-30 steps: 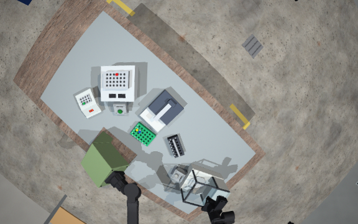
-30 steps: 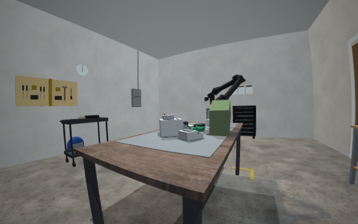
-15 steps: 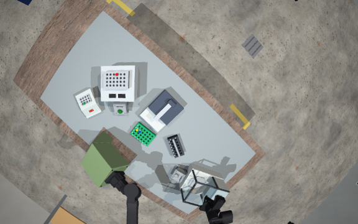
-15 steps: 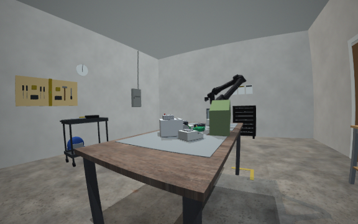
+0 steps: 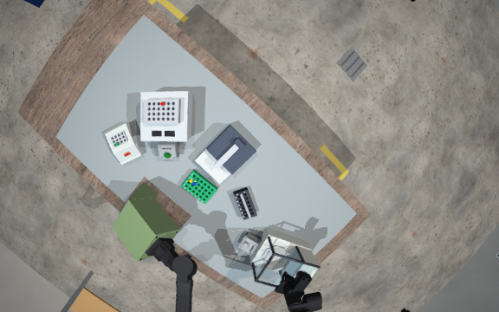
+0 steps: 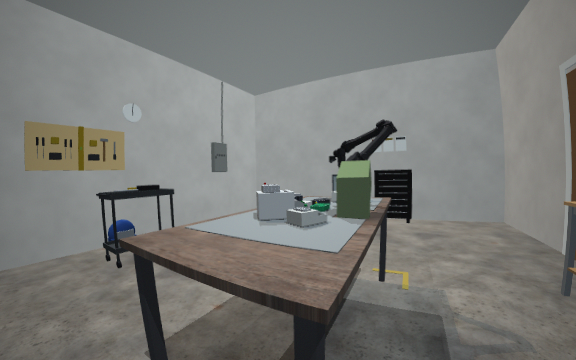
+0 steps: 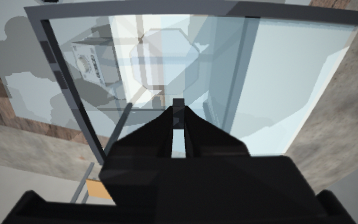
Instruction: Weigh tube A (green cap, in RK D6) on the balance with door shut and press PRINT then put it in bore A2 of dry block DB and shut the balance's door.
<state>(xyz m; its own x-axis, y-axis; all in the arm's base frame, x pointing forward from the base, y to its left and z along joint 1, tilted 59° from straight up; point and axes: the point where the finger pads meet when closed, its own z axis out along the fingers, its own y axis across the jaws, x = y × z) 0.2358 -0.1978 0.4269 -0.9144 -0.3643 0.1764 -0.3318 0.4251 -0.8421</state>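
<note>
Right now the balance pan is 10 mm behind my hand, 20 mm to the left of it and 140 mm below it. The rest, counted from my hand: sliding door 10 mm ahead, 30 mm to the right, 10 mm below; magnet block MG 70 mm ahead, 290 mm to the left, 200 mm below; white print key 60 mm behind, 160 mm to the left, 150 mm below.
</note>
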